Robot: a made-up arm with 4 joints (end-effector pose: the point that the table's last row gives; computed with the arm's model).
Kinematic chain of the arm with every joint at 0, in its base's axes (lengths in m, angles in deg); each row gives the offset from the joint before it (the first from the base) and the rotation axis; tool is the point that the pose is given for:
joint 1: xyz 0 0 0.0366 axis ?
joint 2: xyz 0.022 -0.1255 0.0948 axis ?
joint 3: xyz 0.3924 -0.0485 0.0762 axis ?
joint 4: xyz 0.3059 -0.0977 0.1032 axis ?
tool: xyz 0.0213 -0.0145 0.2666
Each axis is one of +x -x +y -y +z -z.
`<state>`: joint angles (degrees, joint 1 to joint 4).
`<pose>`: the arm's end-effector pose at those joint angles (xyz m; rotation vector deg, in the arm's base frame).
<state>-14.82 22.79 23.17 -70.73</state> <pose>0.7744 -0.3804 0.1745 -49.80 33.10 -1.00</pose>
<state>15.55 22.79 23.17 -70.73</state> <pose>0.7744 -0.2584 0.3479 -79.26 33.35 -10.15</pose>
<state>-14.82 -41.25 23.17 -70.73</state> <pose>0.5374 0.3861 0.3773 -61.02 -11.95 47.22</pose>
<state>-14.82 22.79 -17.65 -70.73</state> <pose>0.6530 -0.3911 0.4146 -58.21 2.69 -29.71</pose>
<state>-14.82 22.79 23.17 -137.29</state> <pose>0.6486 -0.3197 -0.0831 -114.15 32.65 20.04</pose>
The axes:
joint 1: -x
joint 2: -z
joint 3: +y
joint 4: +x

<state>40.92 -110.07 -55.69 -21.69</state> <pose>-0.0175 0.5421 0.4164 8.36 -18.73 99.54</pose>
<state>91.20 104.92 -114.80 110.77</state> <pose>-0.4220 0.4758 0.3025 -85.86 -45.82 83.41</pose>
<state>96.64 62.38 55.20 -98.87</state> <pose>0.4254 0.0202 0.6774 -130.04 67.24 -74.87</pose>
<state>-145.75 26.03 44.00 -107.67</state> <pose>0.6579 0.2743 -0.1134 45.58 -6.18 50.81</pose>
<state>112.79 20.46 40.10 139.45</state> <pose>0.4506 0.1247 0.6509 32.46 -39.76 -20.76</pose>
